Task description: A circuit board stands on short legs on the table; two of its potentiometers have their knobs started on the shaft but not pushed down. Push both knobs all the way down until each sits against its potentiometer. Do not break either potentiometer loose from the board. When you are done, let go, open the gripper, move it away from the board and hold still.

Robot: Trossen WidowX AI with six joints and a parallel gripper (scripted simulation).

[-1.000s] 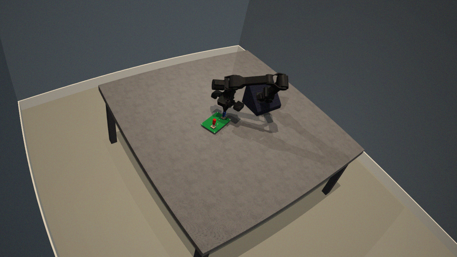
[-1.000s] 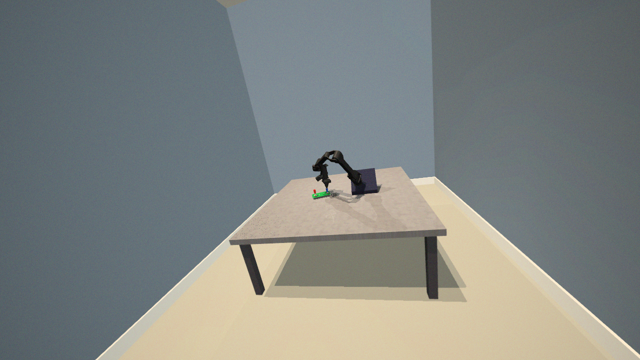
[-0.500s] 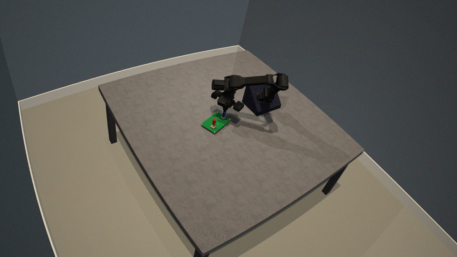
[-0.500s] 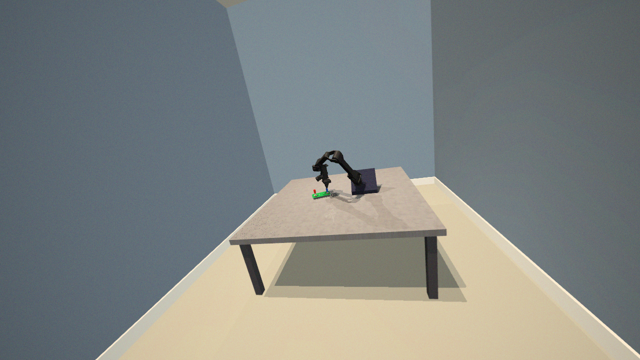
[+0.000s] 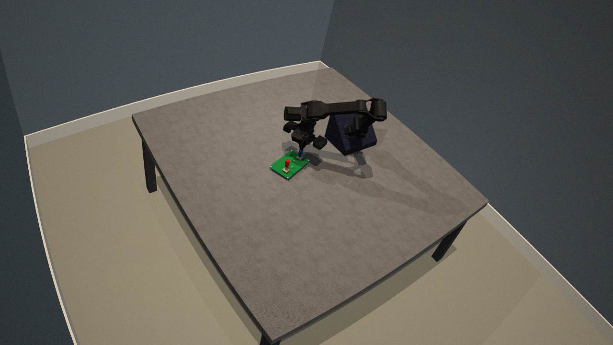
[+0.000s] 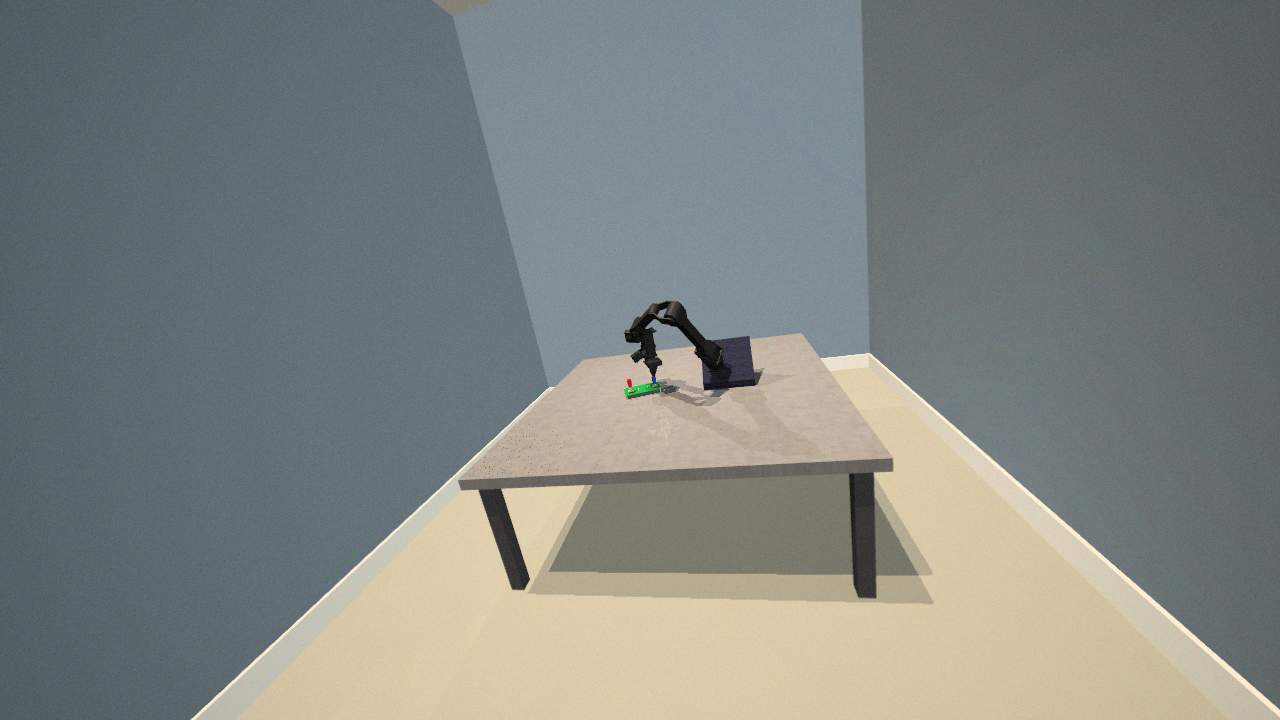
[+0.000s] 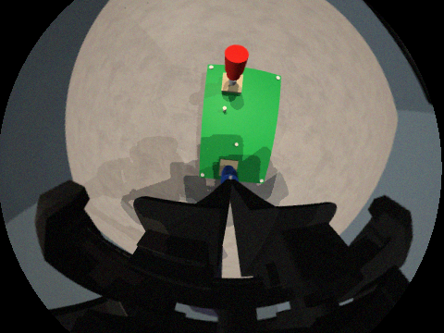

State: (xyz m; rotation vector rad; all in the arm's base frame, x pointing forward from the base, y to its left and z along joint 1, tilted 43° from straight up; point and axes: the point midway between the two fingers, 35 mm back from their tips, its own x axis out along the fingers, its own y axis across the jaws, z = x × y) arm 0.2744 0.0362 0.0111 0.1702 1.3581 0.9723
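Now: the blue knob 10 mm below my gripper tip. Round my gripper tip: red knob: 100 mm ahead, 60 mm to the left, 10 mm below.
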